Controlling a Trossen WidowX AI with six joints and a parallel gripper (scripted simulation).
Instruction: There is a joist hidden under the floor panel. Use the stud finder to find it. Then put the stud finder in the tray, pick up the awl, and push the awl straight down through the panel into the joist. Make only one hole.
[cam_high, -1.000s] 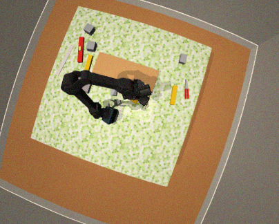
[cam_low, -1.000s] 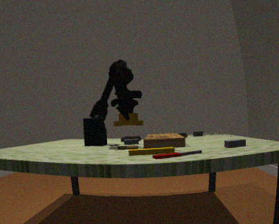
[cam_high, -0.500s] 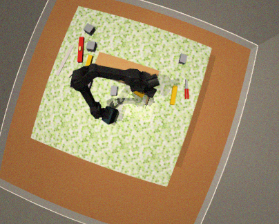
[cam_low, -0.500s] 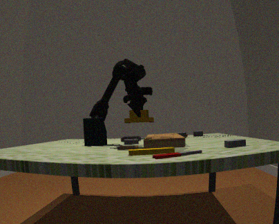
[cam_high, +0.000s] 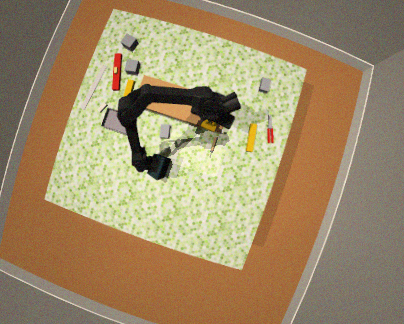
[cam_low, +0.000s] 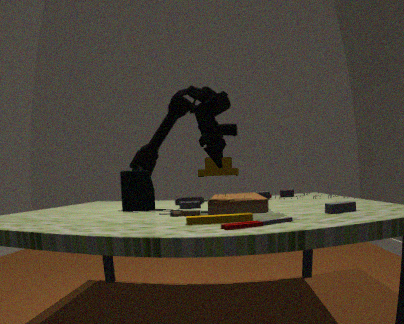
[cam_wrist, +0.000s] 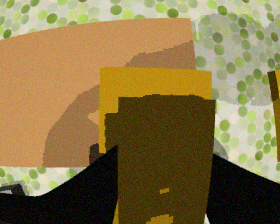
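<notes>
Right now my gripper tip is 4 cm past the indicator light and 3 cm below it. From my gripper tip the other things lie so: yellow stud finder: 2 cm behind, 2 cm above; grey tray: 52 cm to the left, 15 cm behind, 13 cm below; awl: 14 cm behind, 13 cm below, 5 cm to the right.
</notes>
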